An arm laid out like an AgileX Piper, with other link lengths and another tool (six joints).
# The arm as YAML. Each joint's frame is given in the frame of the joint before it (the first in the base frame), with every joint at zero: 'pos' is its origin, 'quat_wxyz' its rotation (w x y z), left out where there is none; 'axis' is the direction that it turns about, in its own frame. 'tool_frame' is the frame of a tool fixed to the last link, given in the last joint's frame.
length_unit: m
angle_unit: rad
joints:
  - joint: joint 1
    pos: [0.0, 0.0, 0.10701]
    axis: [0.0, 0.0, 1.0]
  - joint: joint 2
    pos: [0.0, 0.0, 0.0]
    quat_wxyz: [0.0, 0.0, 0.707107, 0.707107]
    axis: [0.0, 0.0, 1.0]
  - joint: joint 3
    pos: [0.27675, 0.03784, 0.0]
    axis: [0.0, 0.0, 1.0]
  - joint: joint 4
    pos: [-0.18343, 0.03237, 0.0]
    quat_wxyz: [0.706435, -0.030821, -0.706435, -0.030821]
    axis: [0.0, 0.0, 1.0]
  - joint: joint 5
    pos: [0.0, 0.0, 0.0]
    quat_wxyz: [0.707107, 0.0, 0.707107, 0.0]
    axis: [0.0, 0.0, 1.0]
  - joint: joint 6
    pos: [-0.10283, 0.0, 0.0]
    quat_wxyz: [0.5, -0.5, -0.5, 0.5]
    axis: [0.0, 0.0, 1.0]
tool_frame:
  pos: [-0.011, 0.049, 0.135]
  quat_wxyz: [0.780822, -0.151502, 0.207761, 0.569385]
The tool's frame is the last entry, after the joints.
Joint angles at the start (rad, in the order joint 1, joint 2, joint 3, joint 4, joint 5, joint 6):
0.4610 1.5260 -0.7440 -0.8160 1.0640 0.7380
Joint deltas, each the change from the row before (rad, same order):
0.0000 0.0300 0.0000 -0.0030 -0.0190 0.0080
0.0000 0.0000 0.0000 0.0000 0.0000 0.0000
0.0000 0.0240 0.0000 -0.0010 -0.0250 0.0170
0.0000 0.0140 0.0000 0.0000 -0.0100 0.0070
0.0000 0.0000 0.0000 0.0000 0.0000 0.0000
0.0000 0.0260 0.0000 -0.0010 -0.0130 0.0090
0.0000 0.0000 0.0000 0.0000 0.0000 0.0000
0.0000 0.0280 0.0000 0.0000 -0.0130 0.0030
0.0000 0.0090 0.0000 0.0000 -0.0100 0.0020
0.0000 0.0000 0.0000 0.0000 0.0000 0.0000
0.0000 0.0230 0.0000 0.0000 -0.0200 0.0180
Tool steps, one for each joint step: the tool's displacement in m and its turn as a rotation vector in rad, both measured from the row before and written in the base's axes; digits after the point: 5 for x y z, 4 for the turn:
0.00354 0.00273 -0.00635 0.0007 0.0136 0.0063
0.00000 0.00000 0.00000 0.0000 0.0000 0.0000
0.00344 0.00366 -0.00662 0.0118 0.0017 0.0010
0.00124 0.00149 -0.00347 0.0031 0.0047 -0.0002
0.00000 0.00000 0.00000 0.0000 0.0000 0.0000
0.00167 0.00184 -0.00572 0.0000 0.0129 0.0004
0.00000 0.00000 0.00000 0.0000 0.0000 0.0000
0.00159 0.00186 -0.00621 -0.0016 0.0185 0.0042
0.00127 0.00147 -0.00271 0.0043 0.0032 0.0034
0.00000 0.00000 0.00000 0.0000 0.0000 0.0000
0.00166 0.00283 -0.00650 0.0098 0.0033 -0.0046

